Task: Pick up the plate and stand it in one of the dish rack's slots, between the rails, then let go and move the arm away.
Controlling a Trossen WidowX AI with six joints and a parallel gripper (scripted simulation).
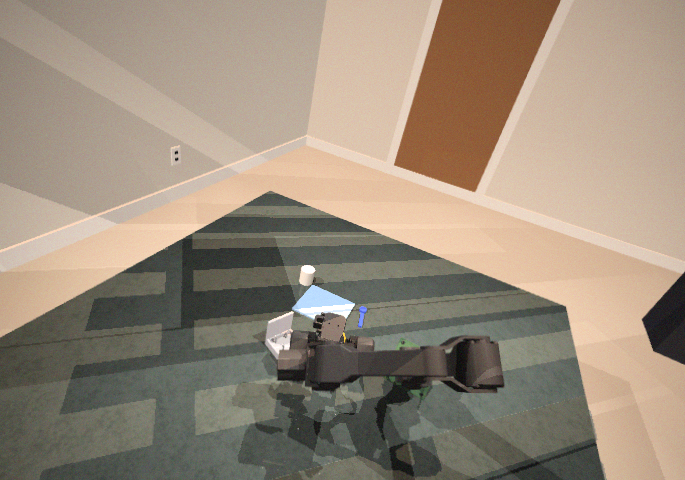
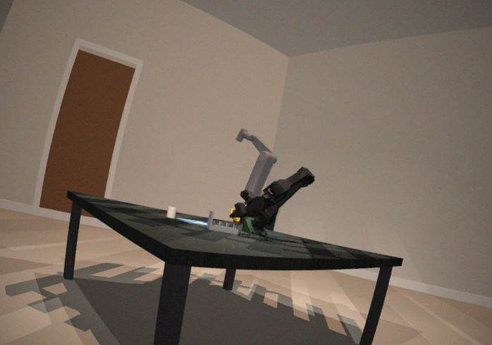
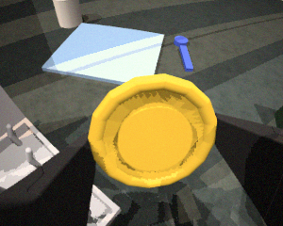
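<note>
My gripper tip is 80 mm short of the dish rack, 50 mm to the right of it and 50 mm above it. The rest, counted from my gripper tip: light blue mat (100 mm ahead, 160 mm to the right, 70 mm below); then yellow plate (10 mm to the left); then blue utensil (10 mm behind, 200 mm to the right, 70 mm below).
</note>
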